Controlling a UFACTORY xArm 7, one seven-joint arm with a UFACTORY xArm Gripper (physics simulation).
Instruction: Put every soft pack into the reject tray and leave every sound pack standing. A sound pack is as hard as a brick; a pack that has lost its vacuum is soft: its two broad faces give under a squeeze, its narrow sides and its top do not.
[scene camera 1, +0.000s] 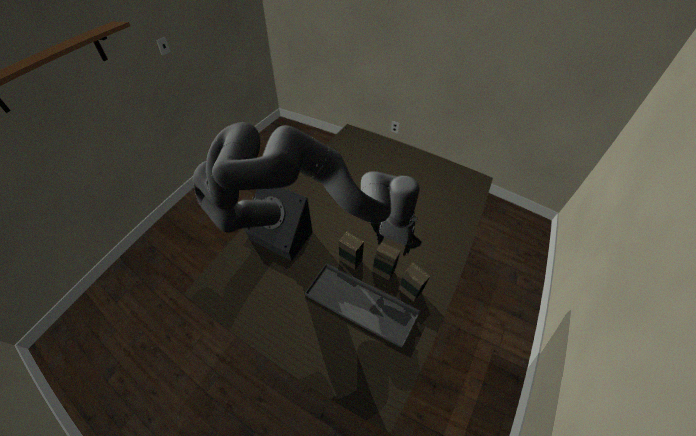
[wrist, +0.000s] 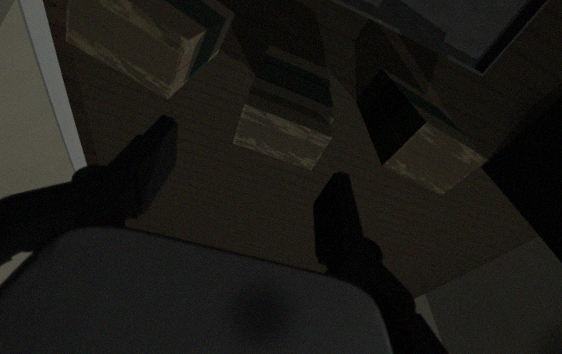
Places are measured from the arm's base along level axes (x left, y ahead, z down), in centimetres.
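Pixels of known places: gripper, between the fingertips: (scene camera 1: 393, 246) (wrist: 254, 165); arm's base, origin of its link: (scene camera 1: 271, 213).
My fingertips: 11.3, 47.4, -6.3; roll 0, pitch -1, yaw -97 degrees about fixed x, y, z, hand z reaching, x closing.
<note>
For each thing: its middle in the pictures, then the offset to it from my fingertips, as dx, dy, dz. Level surfaces: height alone.
- middle pack, middle of its body: (wrist: 288, 99) (scene camera 1: 385, 262) +1.4, -2.0, +14.0
- right pack, middle of its body: (wrist: 169, 23) (scene camera 1: 413, 282) +0.1, +11.0, +14.1
- grey reject tray, middle of its body: (scene camera 1: 362, 303) -15.3, -0.6, +20.0
- brown table top, height of its surface: dz +21.1
Three tan packs with a dark green band stand upright in a row. The left pack in the scene view (scene camera 1: 350, 250) shows at the right of the wrist view (wrist: 435, 160). The middle pack (scene camera 1: 385, 260) (wrist: 282, 136) and the right pack (scene camera 1: 414, 281) (wrist: 130, 45) stand apart from it and from each other. My gripper (scene camera 1: 393, 245) (wrist: 254, 165) is open and empty, above and behind the middle pack, whose top shows beyond the fingertips. The grey reject tray (scene camera 1: 327, 291) (wrist: 470, 25) lies in front of the row, with no pack in it. Softness cannot be seen.
The arm's dark base block (scene camera 1: 272, 236) stands left of the packs. The brown table top (scene camera 1: 426, 184) (wrist: 225, 215) reaches back toward the wall. The tray's long rim runs close to the packs' front sides. The light is dim, with dark shadows over the tray.
</note>
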